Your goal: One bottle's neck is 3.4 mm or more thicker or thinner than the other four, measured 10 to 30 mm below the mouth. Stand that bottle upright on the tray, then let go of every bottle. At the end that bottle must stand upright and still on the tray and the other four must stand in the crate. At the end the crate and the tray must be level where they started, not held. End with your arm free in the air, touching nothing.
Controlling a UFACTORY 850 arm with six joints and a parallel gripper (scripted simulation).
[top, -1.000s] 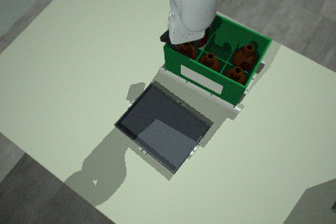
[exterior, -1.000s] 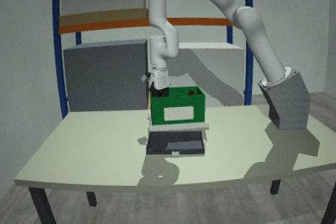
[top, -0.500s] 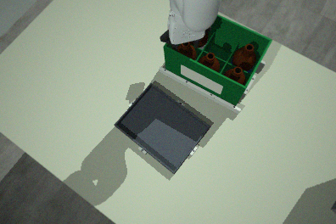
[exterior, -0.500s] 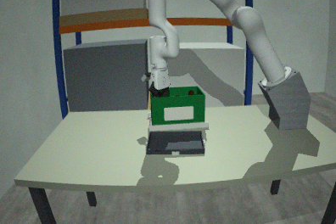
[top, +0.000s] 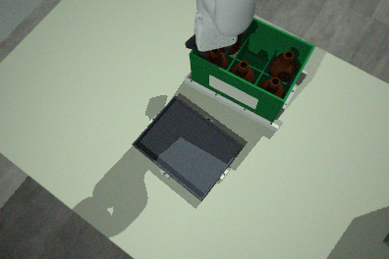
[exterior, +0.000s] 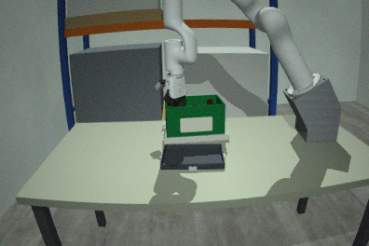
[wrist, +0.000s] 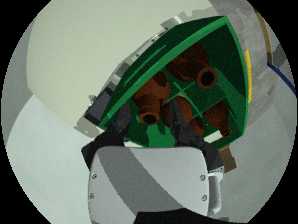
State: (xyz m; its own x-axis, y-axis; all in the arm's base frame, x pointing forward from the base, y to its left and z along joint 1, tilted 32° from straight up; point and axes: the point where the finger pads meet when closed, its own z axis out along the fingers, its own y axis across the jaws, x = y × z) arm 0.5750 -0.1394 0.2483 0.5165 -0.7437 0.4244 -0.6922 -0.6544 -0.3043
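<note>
Now: hand 9 cm past the green crate, 3 cm to the left of it and 7 cm above it. From my hand the other things lie so: dark grey tray 1 cm behind, 24 cm to the left, 15 cm below.
</note>
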